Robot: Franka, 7 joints.
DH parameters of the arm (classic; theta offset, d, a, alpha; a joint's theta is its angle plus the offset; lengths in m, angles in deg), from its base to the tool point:
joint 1: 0 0.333 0 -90
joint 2: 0 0 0 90
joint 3: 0 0.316 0.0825 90
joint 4: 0 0 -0.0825 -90
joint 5: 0 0.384 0 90
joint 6: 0 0 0.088 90
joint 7: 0 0.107 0 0
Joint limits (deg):
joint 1: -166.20..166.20
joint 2: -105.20..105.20
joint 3: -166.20..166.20
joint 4: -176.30..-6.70
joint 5: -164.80..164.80
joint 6: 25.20..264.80
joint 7: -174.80..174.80
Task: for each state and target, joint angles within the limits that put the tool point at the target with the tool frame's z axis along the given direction. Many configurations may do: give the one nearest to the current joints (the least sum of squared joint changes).
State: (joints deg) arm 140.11 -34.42 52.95 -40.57 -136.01 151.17 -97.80
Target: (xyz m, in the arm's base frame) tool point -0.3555 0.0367 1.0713 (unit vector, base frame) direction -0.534 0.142 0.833
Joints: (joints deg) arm 127.07 8.56 49.59 -27.79 -126.09 179.10 -97.80
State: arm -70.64 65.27 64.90 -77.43 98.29 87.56 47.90
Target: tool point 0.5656 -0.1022 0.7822 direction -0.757 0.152 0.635
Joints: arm -52.59 55.30 88.91 -61.09 100.25 58.95 47.90
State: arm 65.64 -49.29 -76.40 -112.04 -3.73 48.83 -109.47
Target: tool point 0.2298 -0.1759 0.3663 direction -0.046 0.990 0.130
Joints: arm 24.05 -53.74 -79.51 -152.20 29.48 78.09 -109.47
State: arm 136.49 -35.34 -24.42 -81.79 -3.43 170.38 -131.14
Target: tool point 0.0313 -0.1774 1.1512 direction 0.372 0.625 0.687
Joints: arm 86.19 -41.55 -6.00 -47.84 -21.29 140.82 -131.14
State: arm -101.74 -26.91 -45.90 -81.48 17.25 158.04 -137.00
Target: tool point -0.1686 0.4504 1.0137 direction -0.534 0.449 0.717
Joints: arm -111.77 -34.91 -68.62 -49.85 15.97 185.56 -137.00
